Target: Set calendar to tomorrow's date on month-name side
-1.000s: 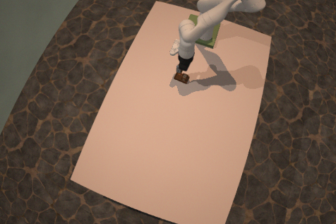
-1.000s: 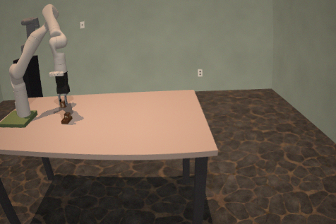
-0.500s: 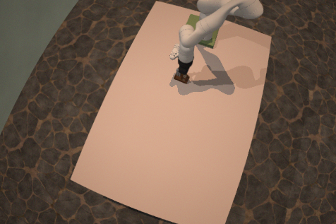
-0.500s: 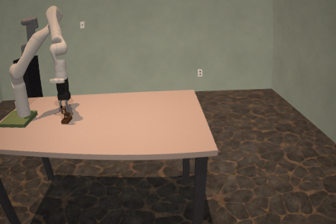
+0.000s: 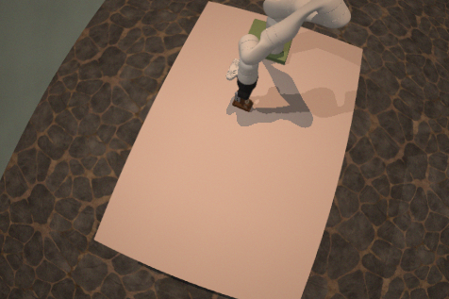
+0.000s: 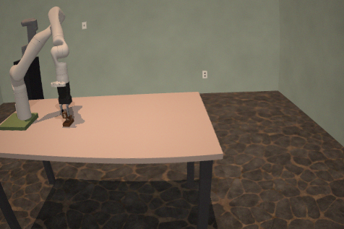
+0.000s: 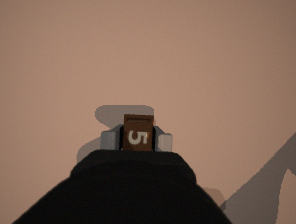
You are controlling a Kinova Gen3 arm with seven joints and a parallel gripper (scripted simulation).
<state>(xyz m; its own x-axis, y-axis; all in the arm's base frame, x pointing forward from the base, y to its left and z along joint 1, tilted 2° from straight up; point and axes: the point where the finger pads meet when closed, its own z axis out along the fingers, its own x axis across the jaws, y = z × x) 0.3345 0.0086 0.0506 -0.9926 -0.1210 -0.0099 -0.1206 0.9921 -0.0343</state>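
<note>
The brown cube lies 30 mm to the left of my hand and 50 mm below it. From my hand the other things lie so: brown tray (20 mm to the left, 60 mm below).
</note>
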